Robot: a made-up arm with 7 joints. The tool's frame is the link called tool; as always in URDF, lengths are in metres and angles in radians.
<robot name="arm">
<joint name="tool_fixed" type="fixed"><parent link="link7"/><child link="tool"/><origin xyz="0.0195 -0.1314 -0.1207" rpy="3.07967 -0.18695 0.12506"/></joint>
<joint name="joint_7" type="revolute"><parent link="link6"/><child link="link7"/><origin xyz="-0.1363 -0.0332 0.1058"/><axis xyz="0 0 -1"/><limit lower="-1.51" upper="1.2" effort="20" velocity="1.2"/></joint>
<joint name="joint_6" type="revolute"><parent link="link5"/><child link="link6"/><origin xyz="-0.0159 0 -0.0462"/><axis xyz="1 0 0"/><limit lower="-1.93" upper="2.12" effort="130" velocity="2.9"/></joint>
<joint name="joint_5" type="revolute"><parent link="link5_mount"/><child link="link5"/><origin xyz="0.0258 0.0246 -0.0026"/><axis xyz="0.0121 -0.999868 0.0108"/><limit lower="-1.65" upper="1.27" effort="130" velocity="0.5"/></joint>
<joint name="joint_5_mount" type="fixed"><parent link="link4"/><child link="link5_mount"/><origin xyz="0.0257 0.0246 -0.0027"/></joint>
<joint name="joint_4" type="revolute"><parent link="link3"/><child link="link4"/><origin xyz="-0.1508 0.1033 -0.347"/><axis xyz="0 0 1"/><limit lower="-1.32" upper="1.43" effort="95" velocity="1.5"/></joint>
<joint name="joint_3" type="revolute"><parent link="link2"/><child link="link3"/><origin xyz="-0.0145 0.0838 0.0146"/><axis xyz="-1 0 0"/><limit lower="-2.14" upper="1.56" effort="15" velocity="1.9"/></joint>
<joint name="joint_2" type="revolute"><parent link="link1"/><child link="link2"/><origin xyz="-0.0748 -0.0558 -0.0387"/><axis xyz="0.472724 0.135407 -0.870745"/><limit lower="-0.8" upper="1.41" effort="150" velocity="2"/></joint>
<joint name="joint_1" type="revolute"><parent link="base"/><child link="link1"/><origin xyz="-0.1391 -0.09 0.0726"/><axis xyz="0.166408 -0.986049 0.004"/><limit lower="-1.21" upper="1.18" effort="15" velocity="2.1"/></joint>
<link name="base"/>
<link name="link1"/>
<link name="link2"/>
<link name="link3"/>
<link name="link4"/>
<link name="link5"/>
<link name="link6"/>
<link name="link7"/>
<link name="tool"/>
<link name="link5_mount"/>
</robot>
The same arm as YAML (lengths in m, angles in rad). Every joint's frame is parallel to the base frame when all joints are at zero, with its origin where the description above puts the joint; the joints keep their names.
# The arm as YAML. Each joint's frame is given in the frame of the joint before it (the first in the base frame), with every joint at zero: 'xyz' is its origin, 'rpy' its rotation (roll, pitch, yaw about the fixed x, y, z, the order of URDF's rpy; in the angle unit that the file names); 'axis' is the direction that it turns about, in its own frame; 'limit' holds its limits. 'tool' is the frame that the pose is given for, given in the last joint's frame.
units:
  length: m
  angle: rad
joints:
  - name: joint_1
    type: revolute
    origin:
      xyz: [-0.1391, -0.09, 0.0726]
      rpy: [0.0, 0.0, 0.0]
    axis: [0.166408, -0.986049, 0.004]
    limit:
      lower: -1.21
      upper: 1.18
  - name: joint_2
    type: revolute
    origin:
      xyz: [-0.0748, -0.0558, -0.0387]
      rpy: [0.0, 0.0, 0.0]
    axis: [0.472724, 0.135407, -0.870745]
    limit:
      lower: -0.8
      upper: 1.41
  - name: joint_3
    type: revolute
    origin:
      xyz: [-0.0145, 0.0838, 0.0146]
      rpy: [0.0, 0.0, 0.0]
    axis: "-x"
    limit:
      lower: -2.14
      upper: 1.56
  - name: joint_4
    type: revolute
    origin:
      xyz: [-0.1508, 0.1033, -0.347]
      rpy: [0.0, 0.0, 0.0]
    axis: "+z"
    limit:
      lower: -1.32
      upper: 1.43
  - name: joint_5
    type: revolute
    origin:
      xyz: [0.0515, 0.0492, -0.0053]
      rpy: [0.0, 0.0, 0.0]
    axis: [0.0121, -0.999868, 0.0108]
    limit:
      lower: -1.65
      upper: 1.27
  - name: joint_6
    type: revolute
    origin:
      xyz: [-0.0159, 0.0, -0.0462]
      rpy: [0.0, 0.0, 0.0]
    axis: "+x"
    limit:
      lower: -1.93
      upper: 2.12
  - name: joint_7
    type: revolute
    origin:
      xyz: [-0.1363, -0.0332, 0.1058]
      rpy: [0.0, 0.0, 0.0]
    axis: "-z"
    limit:
      lower: -1.51
      upper: 1.2
tool:
  origin:
    xyz: [0.0195, -0.1314, -0.1207]
    rpy: [3.0797, -0.187, 0.1251]

